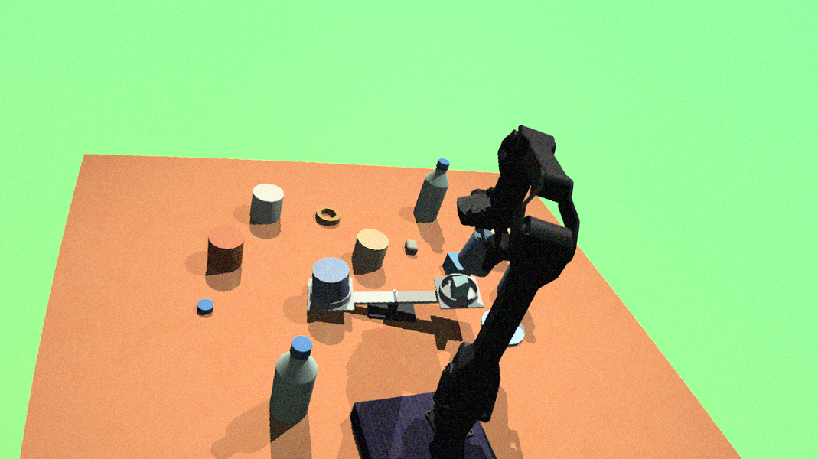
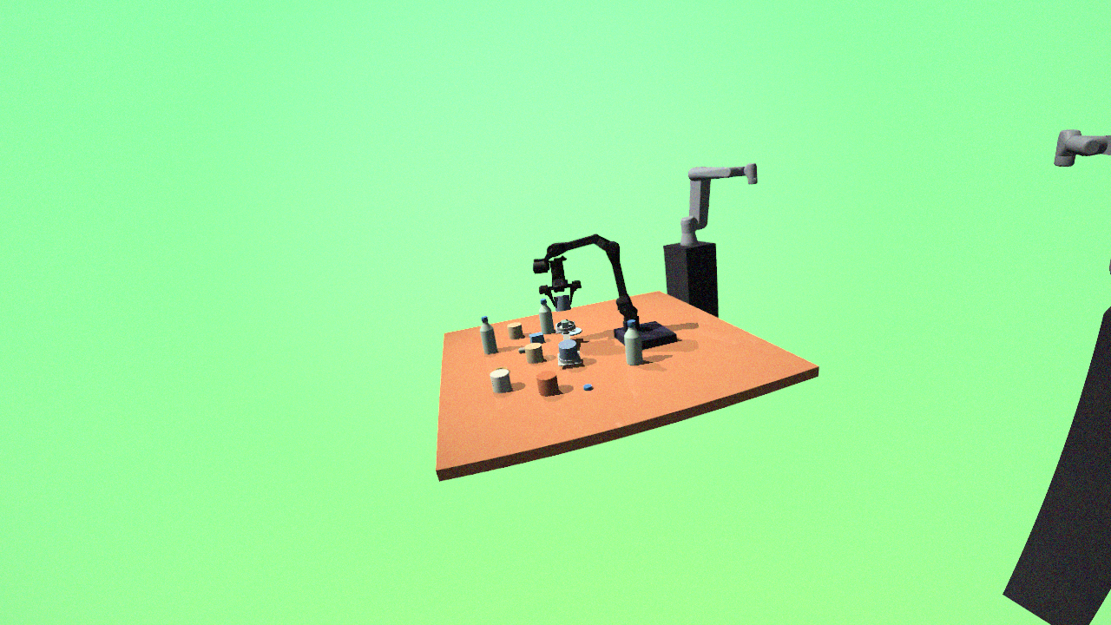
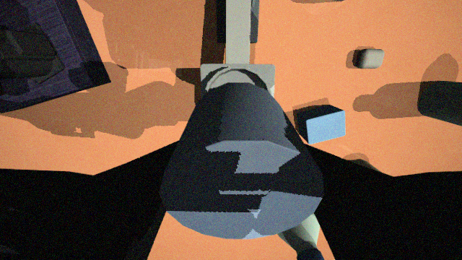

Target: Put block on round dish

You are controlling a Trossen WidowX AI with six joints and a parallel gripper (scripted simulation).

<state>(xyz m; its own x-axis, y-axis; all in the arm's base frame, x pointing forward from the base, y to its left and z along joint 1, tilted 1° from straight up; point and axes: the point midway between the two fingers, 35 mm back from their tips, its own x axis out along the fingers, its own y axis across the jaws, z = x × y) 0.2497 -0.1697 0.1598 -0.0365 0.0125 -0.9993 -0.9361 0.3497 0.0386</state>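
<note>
Now: the green block 8 cm below my gripper tip, 1 cm to the left of it and 1 cm ahead of it. Also, from my gripper tip: round dish 17 cm below, 10 cm to the right, 6 cm behind; balance beam 13 cm to the left, 13 cm below, 5 cm ahead; balance 15 cm below, 13 cm to the left, 5 cm ahead.
</note>
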